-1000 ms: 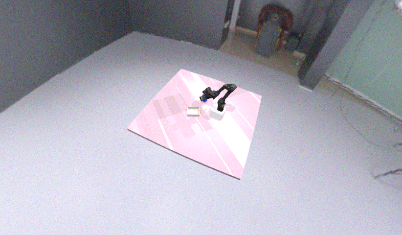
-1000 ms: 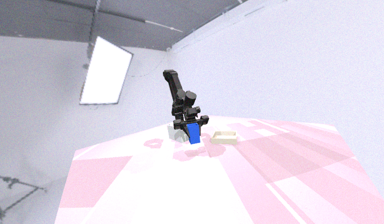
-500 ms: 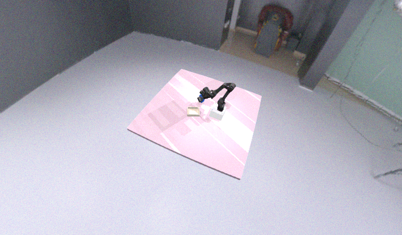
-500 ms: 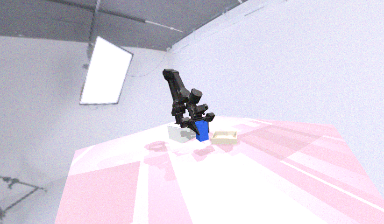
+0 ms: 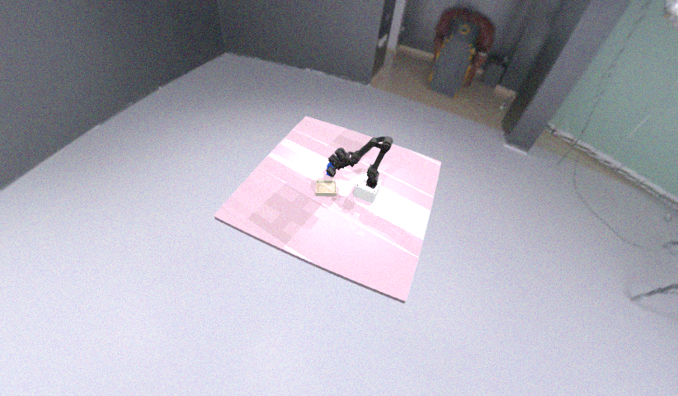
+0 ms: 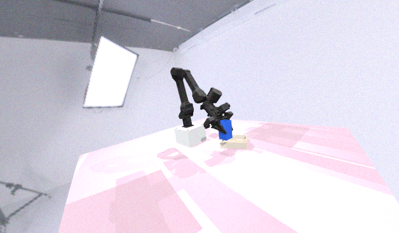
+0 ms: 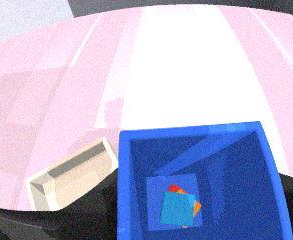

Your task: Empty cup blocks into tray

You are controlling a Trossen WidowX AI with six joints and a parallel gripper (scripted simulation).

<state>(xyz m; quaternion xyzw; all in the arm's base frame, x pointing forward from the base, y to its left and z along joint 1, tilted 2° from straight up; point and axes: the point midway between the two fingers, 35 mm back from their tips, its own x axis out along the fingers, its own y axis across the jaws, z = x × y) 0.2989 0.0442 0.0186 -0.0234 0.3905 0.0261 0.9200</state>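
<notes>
Now: gripper tip 3 cm past the teal block and 1 cm below it. Round my gripper tip: orange block 3 cm behind, 1 cm below; then red block 2 cm behind, 3 cm below; then blue square cup 3 cm behind, 1 cm below.
</notes>
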